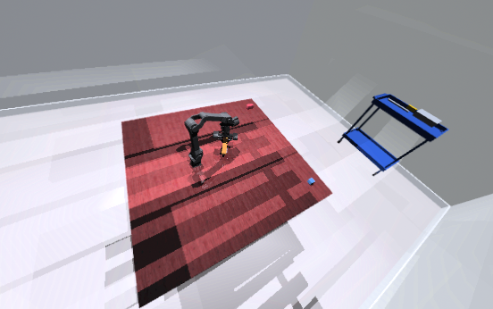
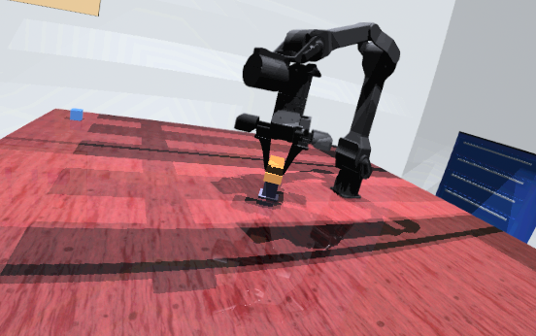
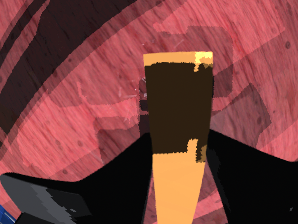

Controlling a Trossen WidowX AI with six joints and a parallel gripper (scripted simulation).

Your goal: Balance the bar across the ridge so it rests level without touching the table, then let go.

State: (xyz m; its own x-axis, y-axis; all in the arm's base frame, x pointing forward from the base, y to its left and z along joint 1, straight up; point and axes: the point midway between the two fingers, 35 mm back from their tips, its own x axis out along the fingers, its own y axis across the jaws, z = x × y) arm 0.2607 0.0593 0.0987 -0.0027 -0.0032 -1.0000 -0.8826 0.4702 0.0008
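Now: gripper tip 30 mm to the left of the yellow bar and 10 mm past it. Round my gripper tip: pink block (480 mm ahead, 440 mm to the left, 50 mm below); then blue cube (560 mm to the right, 480 mm ahead, 50 mm below).
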